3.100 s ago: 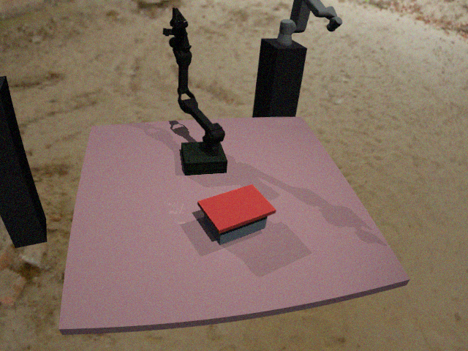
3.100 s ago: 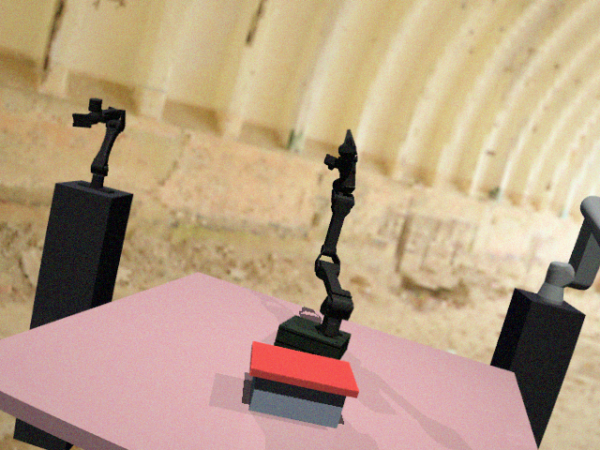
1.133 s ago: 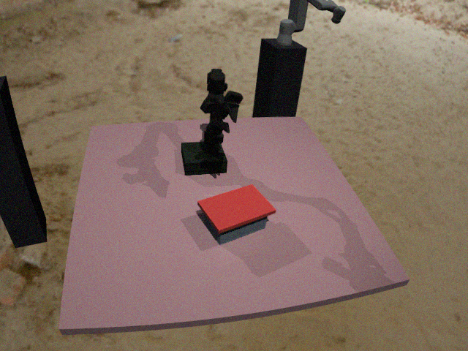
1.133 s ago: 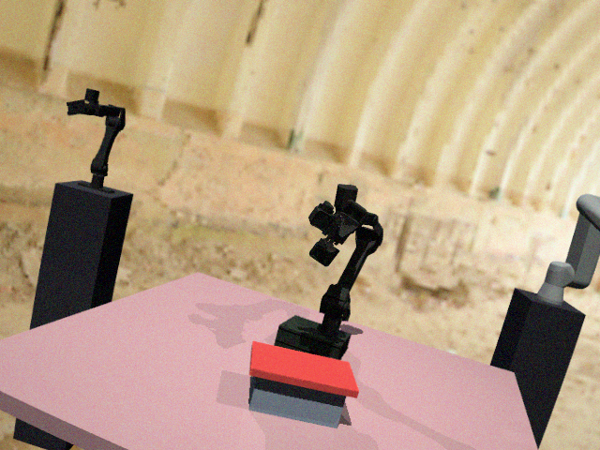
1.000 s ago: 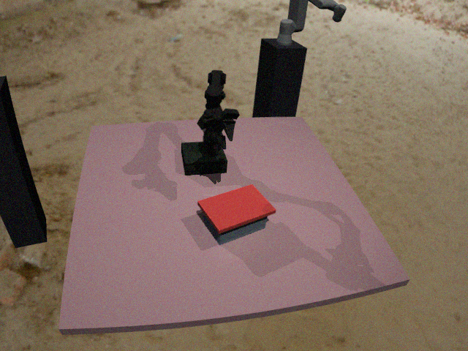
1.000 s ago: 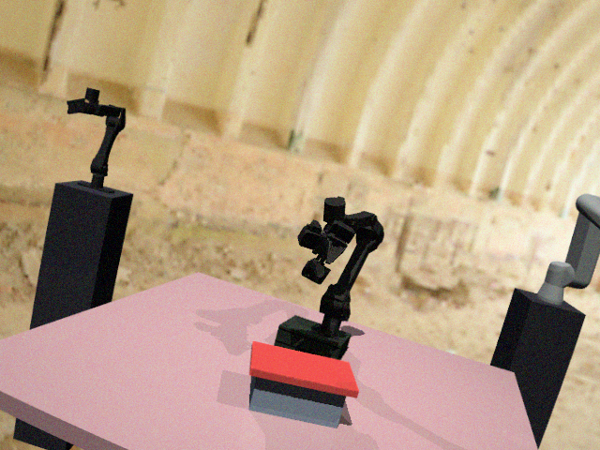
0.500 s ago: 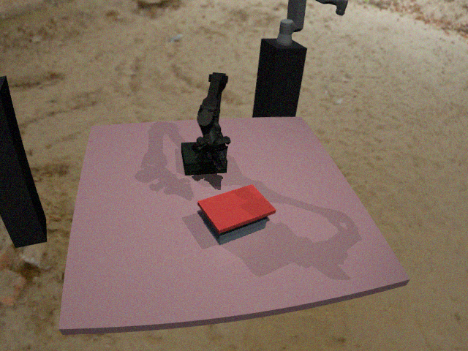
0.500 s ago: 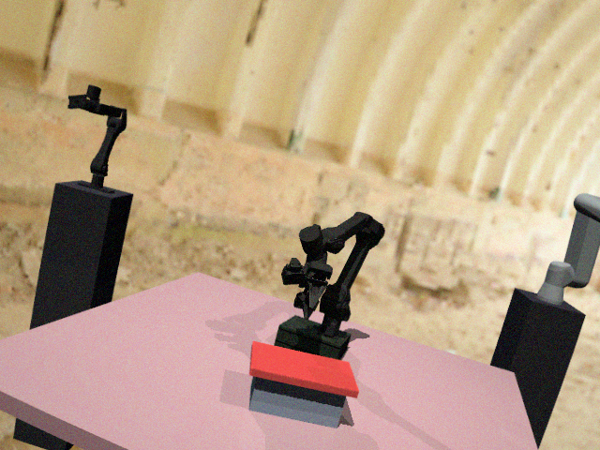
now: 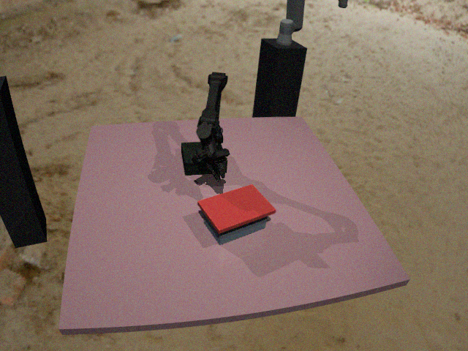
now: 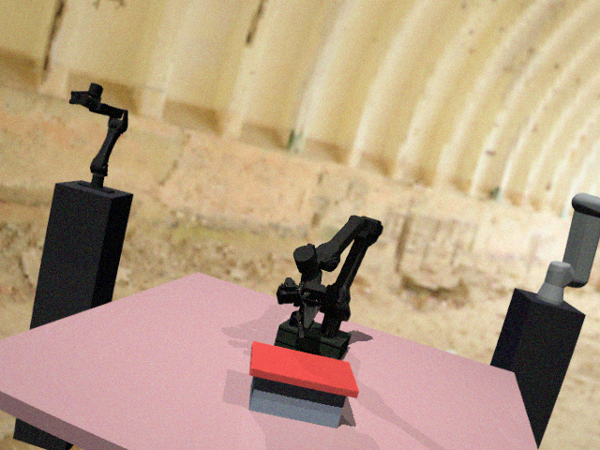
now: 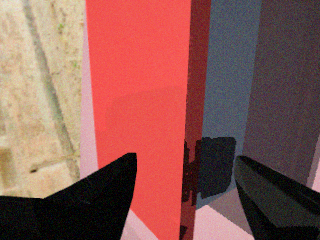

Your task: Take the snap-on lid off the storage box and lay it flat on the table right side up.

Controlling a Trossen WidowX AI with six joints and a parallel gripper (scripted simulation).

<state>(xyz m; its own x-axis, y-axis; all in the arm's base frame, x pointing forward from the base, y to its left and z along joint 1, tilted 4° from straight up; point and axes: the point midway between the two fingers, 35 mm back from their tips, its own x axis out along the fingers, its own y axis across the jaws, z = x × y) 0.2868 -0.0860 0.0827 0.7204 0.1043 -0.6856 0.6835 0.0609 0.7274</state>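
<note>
My gripper tip is 120 mm short of the red lid, 20 mm to the right of it and 40 mm above it. Round my gripper tip: storage box (120 mm ahead, 20 mm to the left, 90 mm below).
</note>
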